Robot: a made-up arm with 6 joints. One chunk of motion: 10 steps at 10 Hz.
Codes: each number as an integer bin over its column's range. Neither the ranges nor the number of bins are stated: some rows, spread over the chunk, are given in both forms.
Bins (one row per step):
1: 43 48 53 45 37 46
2: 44 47 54 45 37 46
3: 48 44 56 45 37 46
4: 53 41 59 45 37 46
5: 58 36 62 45 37 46
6: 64 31 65 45 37 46
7: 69 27 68 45 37 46
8: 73 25 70 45 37 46
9: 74 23 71 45 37 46
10: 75 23 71 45 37 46
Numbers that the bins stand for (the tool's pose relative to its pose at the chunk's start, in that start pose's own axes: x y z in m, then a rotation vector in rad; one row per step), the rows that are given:
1: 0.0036 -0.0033 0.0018 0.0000 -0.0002 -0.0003
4: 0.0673 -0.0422 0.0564 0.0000 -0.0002 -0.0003
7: 0.1691 -0.1200 0.1382 0.0000 -0.0002 -0.0003
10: 0.2073 -0.1422 0.1655 0.0000 -0.0002 -0.0003
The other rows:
2: 0.0100 -0.0089 0.0109 0.0000 -0.0002 -0.0003
3: 0.0355 -0.0256 0.0291 0.0000 -0.0002 -0.0003
5: 0.0991 -0.0700 0.0836 0.0000 -0.0002 -0.0003
6: 0.1373 -0.0978 0.1109 0.0000 -0.0002 -0.0003
8: 0.1945 -0.1311 0.1564 0.0000 -0.0002 -0.0003
9: 0.2009 -0.1422 0.1655 0.0000 -0.0002 -0.0003

